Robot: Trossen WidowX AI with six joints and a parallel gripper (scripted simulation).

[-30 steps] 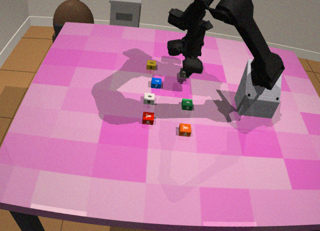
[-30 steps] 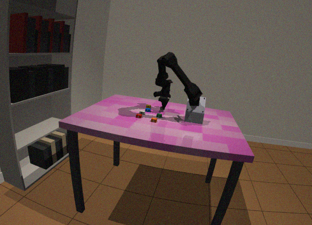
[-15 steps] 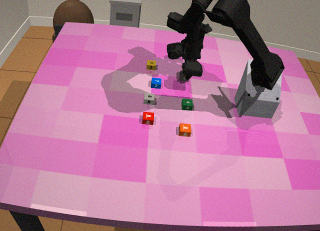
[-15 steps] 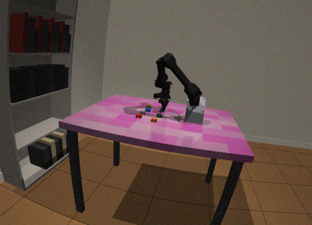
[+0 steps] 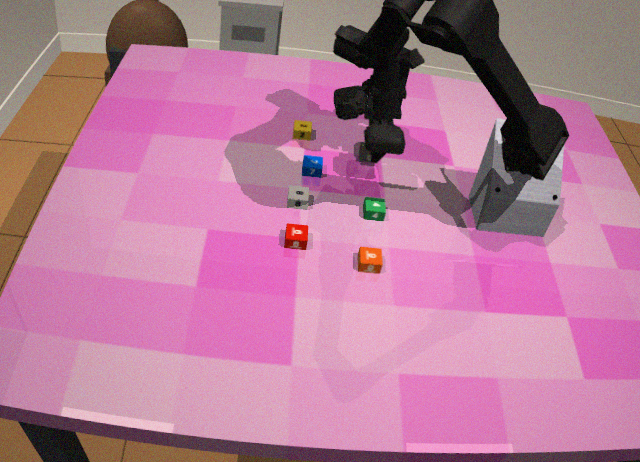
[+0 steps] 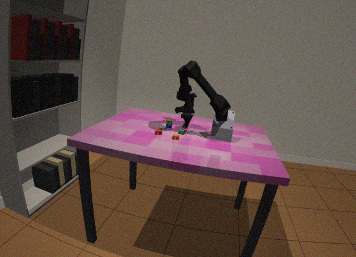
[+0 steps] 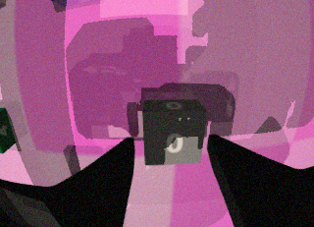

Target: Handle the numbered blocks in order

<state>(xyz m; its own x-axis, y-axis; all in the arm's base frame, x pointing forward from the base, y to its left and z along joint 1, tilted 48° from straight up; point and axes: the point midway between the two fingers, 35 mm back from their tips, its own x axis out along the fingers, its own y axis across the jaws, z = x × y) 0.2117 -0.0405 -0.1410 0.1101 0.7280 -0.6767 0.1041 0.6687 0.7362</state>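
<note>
My gripper tip is now 1 cm short of the grey block. Also, from my gripper tip: yellow block: 12 cm ahead, 6 cm to the right; then blue block: 11 cm ahead, 4 cm to the left; then green block: 2 cm ahead, 15 cm to the left.
</note>
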